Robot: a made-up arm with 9 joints. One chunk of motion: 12 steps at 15 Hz.
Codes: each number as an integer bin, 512 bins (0 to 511) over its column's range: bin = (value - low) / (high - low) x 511, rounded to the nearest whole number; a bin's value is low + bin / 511 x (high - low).
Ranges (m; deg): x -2.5..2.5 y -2.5..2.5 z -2.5..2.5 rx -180..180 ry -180..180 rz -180..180
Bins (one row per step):
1: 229 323 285 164 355 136
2: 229 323 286 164 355 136
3: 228 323 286 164 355 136
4: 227 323 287 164 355 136
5: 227 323 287 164 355 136
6: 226 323 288 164 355 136
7: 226 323 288 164 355 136
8: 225 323 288 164 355 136
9: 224 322 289 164 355 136
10: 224 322 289 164 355 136
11: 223 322 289 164 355 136
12: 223 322 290 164 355 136
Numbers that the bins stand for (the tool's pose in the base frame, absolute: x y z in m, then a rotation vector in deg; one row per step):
1: -0.2593 0.6605 0.2886 -64.46 70.10 -84.19
2: -0.2593 0.6605 0.2984 -64.46 70.10 -84.19
3: -0.2691 0.6605 0.2984 -64.46 70.10 -84.19
4: -0.2789 0.6605 0.3082 -64.46 70.10 -84.19
5: -0.2789 0.6605 0.3082 -64.46 70.10 -84.19
6: -0.2886 0.6605 0.3180 -64.46 70.10 -84.19
7: -0.2886 0.6605 0.3180 -64.46 70.10 -84.19
8: -0.2984 0.6605 0.3180 -64.46 70.10 -84.19
9: -0.3082 0.6507 0.3278 -64.46 70.10 -84.19
10: -0.3082 0.6507 0.3278 -64.46 70.10 -84.19
11: -0.3180 0.6507 0.3278 -64.46 70.10 -84.19
12: -0.3180 0.6507 0.3376 -64.46 70.10 -84.19

